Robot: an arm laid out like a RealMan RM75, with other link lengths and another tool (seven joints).
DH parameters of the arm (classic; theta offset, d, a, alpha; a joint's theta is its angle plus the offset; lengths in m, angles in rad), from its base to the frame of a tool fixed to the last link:
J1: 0 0.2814 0 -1.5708
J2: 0 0 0 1.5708
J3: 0 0.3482 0 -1.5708
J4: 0 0 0 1.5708
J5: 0 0.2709 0 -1.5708
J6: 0 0 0 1.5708
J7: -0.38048 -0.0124 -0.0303 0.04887
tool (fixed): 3.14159 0.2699 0 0
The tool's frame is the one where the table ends.
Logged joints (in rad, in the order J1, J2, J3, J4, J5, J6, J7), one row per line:
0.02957, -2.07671, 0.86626, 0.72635, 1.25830, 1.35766, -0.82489
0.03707, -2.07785, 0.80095, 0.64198, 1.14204, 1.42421, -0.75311
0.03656, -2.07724, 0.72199, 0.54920, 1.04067, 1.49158, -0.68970
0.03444, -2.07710, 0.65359, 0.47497, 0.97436, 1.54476, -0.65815
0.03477, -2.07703, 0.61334, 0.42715, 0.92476, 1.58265, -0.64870
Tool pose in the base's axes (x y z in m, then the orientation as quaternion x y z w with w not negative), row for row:
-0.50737, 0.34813, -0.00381, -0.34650, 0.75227, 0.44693, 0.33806
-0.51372, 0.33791, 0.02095, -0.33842, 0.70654, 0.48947, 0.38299
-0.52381, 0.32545, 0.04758, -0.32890, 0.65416, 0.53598, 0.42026
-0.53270, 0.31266, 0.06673, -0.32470, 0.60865, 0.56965, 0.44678
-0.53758, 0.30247, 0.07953, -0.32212, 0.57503, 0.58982, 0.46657
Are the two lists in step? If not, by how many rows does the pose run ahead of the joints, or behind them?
They are in step.
